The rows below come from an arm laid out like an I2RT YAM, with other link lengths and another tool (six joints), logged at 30 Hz.
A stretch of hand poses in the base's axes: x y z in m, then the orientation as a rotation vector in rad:
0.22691 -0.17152 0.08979 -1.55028 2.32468 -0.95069
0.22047 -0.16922 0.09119 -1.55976 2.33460 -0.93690
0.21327 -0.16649 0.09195 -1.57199 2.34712 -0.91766
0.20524 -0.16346 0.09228 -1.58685 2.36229 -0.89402
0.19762 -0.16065 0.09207 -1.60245 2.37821 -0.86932
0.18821 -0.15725 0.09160 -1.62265 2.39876 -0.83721
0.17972 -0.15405 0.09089 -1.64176 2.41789 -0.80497
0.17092 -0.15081 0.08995 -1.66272 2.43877 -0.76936
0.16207 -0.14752 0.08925 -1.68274 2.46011 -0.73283
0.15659 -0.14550 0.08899 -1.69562 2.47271 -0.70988
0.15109 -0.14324 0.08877 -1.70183 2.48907 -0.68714
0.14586 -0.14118 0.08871 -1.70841 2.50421 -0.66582
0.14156 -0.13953 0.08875 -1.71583 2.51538 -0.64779
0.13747 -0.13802 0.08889 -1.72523 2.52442 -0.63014
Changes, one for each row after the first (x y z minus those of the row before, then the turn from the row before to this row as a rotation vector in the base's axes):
-0.00644 0.00230 0.00140 0.00468 0.01373 -0.00014
-0.00720 0.00273 0.00076 0.00693 0.01777 0.00014
-0.00803 0.00303 0.00033 0.00838 0.02171 0.00013
-0.00762 0.00281 -0.00021 0.00844 0.02291 0.00000
-0.00941 0.00340 -0.00047 0.01061 0.02984 -0.00012
-0.00849 0.00320 -0.00071 0.01089 0.02851 0.00010
-0.00880 0.00324 -0.00094 0.01161 0.03150 0.00000
-0.00885 0.00329 -0.00070 0.01182 0.03166 -0.00073
-0.00548 0.00202 -0.00026 0.00726 0.01968 0.00000
-0.00550 0.00226 -0.00022 0.00795 0.01832 -0.00473
-0.00523 0.00206 -0.00006 0.00707 0.01758 -0.00406
-0.00430 0.00165 0.00004 0.00574 0.01494 -0.00185
-0.00409 0.00151 0.00014 0.00541 0.01467 0.00000

